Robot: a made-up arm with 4 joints. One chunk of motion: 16 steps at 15 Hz.
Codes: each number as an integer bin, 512 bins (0 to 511) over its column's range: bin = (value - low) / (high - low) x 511, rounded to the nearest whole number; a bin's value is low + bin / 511 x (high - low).
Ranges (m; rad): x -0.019..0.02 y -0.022..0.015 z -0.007..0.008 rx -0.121..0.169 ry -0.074..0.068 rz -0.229..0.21
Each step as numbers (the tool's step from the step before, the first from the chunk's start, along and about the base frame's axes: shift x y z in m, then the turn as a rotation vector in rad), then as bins.
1 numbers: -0.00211 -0.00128 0.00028 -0.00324 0.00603 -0.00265
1 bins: 221 286 248 208 288 263
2 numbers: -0.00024 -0.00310 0.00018 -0.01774 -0.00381 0.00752
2 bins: 246 261 245 182 253 275
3 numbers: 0.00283 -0.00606 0.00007 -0.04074 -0.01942 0.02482
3 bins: 286 220 241 141 196 295
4 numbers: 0.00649 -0.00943 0.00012 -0.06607 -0.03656 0.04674
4 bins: 334 174 243 97 135 321
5 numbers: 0.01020 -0.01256 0.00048 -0.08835 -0.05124 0.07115
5 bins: 383 130 255 58 82 349
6 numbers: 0.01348 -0.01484 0.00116 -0.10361 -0.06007 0.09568
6 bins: 426 99 278 31 50 378
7 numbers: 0.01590 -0.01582 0.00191 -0.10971 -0.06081 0.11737
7 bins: 457 85 304 20 47 403
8 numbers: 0.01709 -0.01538 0.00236 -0.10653 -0.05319 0.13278
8 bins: 473 91 319 25 75 421
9 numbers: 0.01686 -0.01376 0.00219 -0.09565 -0.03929 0.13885
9 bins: 470 114 313 45 125 428
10 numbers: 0.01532 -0.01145 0.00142 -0.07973 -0.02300 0.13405
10 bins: 450 146 287 73 184 423
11 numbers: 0.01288 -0.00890 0.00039 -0.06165 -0.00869 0.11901
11 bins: 418 181 252 105 235 405
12 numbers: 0.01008 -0.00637 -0.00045 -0.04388 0.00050 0.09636
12 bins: 381 216 223 136 268 379
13 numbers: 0.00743 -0.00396 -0.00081 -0.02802 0.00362 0.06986
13 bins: 346 249 211 164 279 348
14 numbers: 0.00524 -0.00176 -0.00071 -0.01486 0.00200 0.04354
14 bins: 318 280 214 187 273 317
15 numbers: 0.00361 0.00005 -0.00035 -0.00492 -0.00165 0.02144
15 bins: 296 305 227 205 260 292
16 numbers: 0.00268 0.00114 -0.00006 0.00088 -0.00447 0.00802
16 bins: 284 320 236 215 250 276
